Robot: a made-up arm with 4 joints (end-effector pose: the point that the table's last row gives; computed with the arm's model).
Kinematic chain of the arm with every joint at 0, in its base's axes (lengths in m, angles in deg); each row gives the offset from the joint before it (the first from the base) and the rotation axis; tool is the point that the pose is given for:
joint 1: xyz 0 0 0.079 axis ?
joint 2: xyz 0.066 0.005 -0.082 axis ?
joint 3: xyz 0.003 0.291 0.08 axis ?
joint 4: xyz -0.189 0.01 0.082 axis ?
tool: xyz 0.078 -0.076 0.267
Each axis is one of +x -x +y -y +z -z.
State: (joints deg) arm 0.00 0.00 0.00 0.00
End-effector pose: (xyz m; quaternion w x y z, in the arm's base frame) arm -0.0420 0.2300 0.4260 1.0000 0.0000 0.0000 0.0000
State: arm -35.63 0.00 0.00 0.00
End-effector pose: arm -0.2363 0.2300 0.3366 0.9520 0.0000 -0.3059 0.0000
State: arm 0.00 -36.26 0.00 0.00
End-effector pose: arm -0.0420 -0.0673 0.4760 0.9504 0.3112 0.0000 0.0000
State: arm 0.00 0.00 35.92 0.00
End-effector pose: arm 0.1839 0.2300 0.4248 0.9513 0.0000 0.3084 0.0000
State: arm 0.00 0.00 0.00 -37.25
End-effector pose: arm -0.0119 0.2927 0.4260 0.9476 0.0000 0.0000 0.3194
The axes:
joint 1: +y
joint 2: -x
joint 3: +y
joint 4: -z

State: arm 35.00 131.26 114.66 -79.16
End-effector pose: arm 0.1373 -0.2158 -0.4707 0.4550 -0.2854 0.7526 -0.3809
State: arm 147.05 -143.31 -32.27 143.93
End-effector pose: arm 0.2728 -0.3782 0.3352 0.8500 0.2504 -0.0874 0.4551
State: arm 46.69 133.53 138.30 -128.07
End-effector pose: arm 0.0532 -0.3223 -0.4666 0.5848 0.0739 0.7485 -0.3039
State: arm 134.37 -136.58 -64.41 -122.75
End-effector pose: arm 0.3226 -0.3460 0.2083 0.9498 0.1135 0.2346 -0.1731
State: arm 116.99 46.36 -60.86 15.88
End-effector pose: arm 0.0119 0.2432 0.4113 0.8578 -0.0671 0.4273 0.2777
